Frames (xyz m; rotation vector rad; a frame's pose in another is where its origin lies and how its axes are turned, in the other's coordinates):
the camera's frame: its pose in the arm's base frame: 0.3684 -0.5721 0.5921 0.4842 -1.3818 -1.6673
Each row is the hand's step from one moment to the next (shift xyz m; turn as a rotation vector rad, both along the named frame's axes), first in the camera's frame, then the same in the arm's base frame.
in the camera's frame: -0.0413 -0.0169 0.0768 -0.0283 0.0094 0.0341
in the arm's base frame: -0.0430 0.0777 -0.0021 -0.0074 0.0429 0.0124
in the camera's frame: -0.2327 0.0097 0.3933 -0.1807 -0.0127 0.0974
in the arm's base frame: -0.1723 0.4170 0.0733 0.0165 0.2035 -0.0245
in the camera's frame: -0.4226 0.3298 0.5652 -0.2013 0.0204 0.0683
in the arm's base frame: -0.0807 0.6770 0.3767 0.0621 0.2042 -0.0075
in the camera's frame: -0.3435 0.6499 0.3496 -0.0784 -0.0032 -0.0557
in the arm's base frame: 0.1633 0.4940 0.6260 0.0824 0.0319 -0.0381
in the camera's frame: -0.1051 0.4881 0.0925 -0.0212 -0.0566 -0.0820
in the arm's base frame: 0.1712 0.1481 0.4545 0.0519 -0.0310 -0.0820
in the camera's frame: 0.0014 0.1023 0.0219 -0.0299 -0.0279 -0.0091
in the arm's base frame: 0.0216 0.0133 0.1015 0.0120 0.0187 -0.0355
